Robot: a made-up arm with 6 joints.
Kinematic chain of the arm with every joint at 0, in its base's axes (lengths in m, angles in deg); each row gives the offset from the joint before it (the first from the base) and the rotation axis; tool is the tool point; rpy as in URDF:
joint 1: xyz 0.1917 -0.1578 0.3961 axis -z
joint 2: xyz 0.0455 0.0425 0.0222 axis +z
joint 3: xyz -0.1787 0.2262 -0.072 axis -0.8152 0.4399 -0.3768
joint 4: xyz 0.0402 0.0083 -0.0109 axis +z
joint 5: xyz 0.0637 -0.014 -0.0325 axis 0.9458 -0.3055 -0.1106
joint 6: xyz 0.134 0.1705 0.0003 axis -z
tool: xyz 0.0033 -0.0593 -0.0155 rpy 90 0 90
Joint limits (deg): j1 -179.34..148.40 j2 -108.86..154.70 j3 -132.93..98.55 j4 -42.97..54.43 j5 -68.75..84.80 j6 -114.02..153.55
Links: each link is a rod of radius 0.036 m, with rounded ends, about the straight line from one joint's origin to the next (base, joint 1, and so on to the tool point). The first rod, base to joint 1, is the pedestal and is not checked.
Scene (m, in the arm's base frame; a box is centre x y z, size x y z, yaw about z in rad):
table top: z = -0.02
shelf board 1: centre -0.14 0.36 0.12 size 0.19 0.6 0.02 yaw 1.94
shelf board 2: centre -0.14 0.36 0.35 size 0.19 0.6 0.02 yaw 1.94
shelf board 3: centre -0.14 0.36 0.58 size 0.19 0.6 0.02 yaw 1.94
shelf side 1: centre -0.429 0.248 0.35 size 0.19 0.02 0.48 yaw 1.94
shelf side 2: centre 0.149 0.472 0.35 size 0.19 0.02 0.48 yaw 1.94
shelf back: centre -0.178 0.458 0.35 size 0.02 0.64 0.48 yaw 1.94
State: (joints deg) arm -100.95 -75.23 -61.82 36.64 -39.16 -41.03
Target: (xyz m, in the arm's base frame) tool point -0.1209 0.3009 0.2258
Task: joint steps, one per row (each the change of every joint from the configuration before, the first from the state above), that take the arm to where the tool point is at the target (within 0.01 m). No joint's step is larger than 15 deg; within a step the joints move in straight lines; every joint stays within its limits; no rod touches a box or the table.
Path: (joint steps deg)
1: -13.83 8.01 -3.36 -3.15 0.23 9.71
2: -13.83 8.01 -3.36 -3.16 0.23 9.70
3: -13.83 8.01 -3.36 -3.15 0.23 9.71
4: 7.00 -5.07 13.39 -5.49 -2.73 -5.20
5: 7.00 -5.07 13.39 -5.49 -2.74 -5.20
6: 7.01 -5.06 13.38 -5.49 -2.73 -5.20
7: 7.00 -5.07 13.39 -5.49 -2.74 -5.20
8: 4.82 -0.76 -0.76 14.66 -1.72 -7.23
9: 4.82 -0.76 -0.76 14.67 -1.71 -7.23
10: 4.82 -0.76 -0.76 14.66 -1.72 -7.23

